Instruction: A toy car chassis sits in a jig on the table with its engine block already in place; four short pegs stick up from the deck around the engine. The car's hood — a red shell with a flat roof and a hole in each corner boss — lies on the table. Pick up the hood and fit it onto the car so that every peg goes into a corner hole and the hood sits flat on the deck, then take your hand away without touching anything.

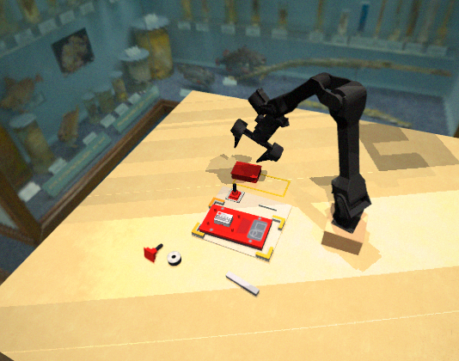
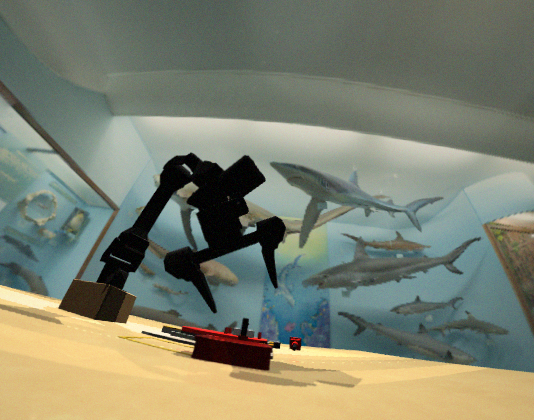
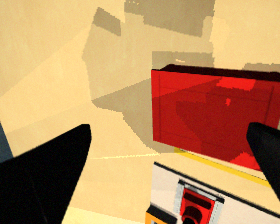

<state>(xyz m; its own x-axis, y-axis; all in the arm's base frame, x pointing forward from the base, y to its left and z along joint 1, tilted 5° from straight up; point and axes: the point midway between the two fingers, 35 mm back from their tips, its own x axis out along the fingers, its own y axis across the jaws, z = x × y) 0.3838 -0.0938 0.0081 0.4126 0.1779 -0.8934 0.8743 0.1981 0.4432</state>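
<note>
Now: gripper tip 10 mm past the red hood, 10 mm to the right of it and 60 mm above it. Round my gripper tip: grey engine block 80 mm behind, 250 mm to the left, 50 mm below; then grey wheel 30 mm behind, 430 mm to the left, 70 mm below.
</note>
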